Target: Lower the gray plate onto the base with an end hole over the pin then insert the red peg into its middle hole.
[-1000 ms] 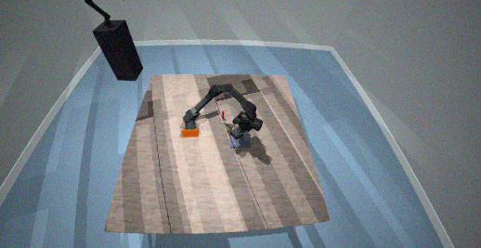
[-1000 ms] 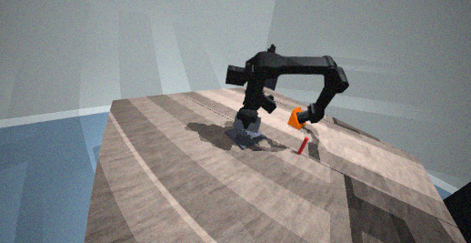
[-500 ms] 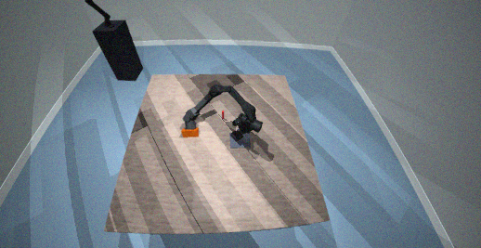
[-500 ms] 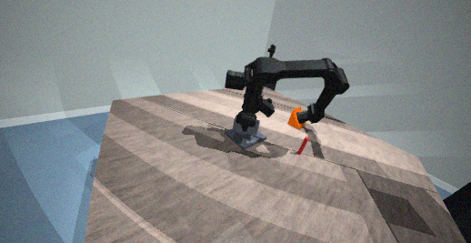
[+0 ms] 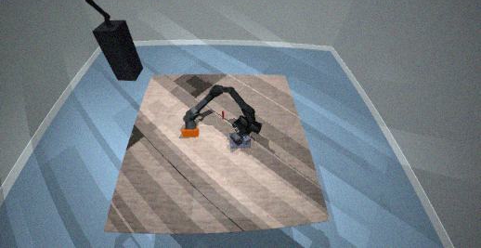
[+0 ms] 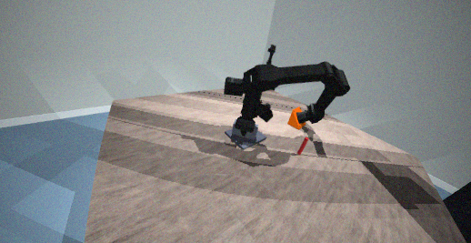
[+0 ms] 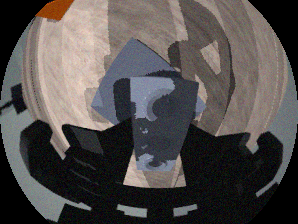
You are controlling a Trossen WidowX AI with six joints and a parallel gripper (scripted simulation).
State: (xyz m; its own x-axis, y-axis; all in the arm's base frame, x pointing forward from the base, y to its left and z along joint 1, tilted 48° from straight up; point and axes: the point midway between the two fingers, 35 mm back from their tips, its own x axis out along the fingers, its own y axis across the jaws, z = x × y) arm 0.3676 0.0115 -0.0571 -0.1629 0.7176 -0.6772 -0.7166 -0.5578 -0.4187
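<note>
The gray plate lies 30 mm above my gripper tip. The rest, counted from my gripper tip: base (20 mm behind, 10 mm to the left, 20 mm below); then red peg (150 mm behind, 180 mm to the left, 20 mm above).
</note>
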